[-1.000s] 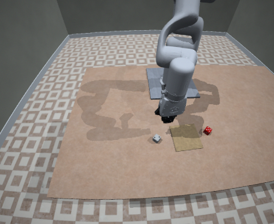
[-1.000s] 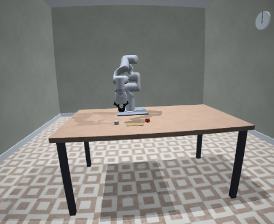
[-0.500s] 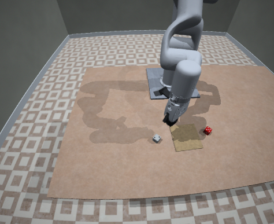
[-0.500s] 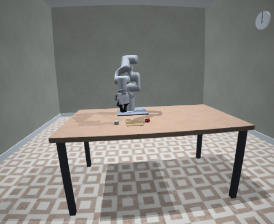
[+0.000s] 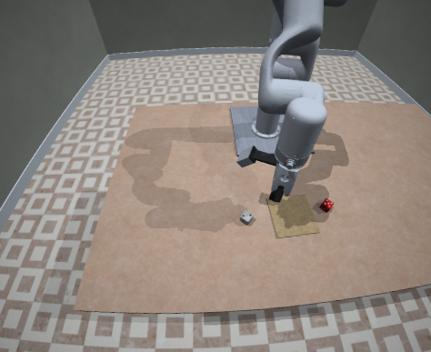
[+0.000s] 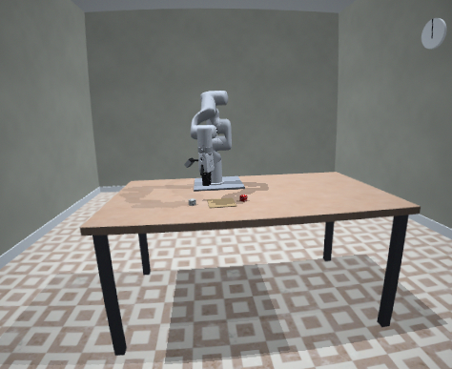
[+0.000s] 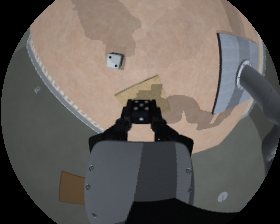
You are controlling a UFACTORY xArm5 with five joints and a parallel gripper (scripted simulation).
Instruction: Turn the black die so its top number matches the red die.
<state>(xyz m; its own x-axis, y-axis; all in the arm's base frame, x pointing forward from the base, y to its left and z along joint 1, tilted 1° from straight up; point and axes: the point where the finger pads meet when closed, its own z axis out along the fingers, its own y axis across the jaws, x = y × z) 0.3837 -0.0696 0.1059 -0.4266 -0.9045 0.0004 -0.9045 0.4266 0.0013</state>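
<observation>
Right now the tan mat is 120 mm below my hand, 70 mm to the left of it and 20 mm ahead of it. Round my hand: grey die: 100 mm below, 80 mm to the right, 30 mm ahead; red die: 190 mm to the left, 100 mm below, 10 mm ahead; black die: 10 mm below.
</observation>
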